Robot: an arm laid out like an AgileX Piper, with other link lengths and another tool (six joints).
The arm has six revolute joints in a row. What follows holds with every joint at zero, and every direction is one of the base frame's.
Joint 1 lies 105.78 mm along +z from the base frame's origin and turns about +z.
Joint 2 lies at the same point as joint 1 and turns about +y.
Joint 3 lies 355.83 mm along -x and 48.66 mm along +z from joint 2 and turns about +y.
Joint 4 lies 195.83 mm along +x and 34.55 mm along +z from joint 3 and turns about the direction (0.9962, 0, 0.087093).
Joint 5 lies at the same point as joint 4 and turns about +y.
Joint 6 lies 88.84 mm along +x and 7.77 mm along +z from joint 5 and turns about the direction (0.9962, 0, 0.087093).
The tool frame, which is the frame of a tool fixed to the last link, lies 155.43 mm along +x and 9 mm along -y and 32.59 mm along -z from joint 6; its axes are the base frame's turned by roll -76.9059, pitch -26.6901 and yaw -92.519 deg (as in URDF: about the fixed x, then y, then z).
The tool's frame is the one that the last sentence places.
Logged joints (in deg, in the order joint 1, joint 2, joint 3, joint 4, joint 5, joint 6), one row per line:
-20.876, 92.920, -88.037, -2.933, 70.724, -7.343
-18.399, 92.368, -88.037, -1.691, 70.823, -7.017
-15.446, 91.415, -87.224, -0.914, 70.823, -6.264
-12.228, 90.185, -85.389, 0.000, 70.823, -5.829
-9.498, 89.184, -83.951, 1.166, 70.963, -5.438
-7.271, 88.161, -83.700, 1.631, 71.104, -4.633
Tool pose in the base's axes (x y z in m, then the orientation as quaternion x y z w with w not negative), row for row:
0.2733, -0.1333, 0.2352, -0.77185, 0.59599, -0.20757, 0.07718
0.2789, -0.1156, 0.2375, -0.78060, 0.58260, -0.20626, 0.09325
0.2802, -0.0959, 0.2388, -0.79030, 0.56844, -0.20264, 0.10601
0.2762, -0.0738, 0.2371, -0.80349, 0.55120, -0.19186, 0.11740
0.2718, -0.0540, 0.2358, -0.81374, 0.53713, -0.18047, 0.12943
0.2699, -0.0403, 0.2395, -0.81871, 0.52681, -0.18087, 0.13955
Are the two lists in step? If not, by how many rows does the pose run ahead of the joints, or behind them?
They are in step.
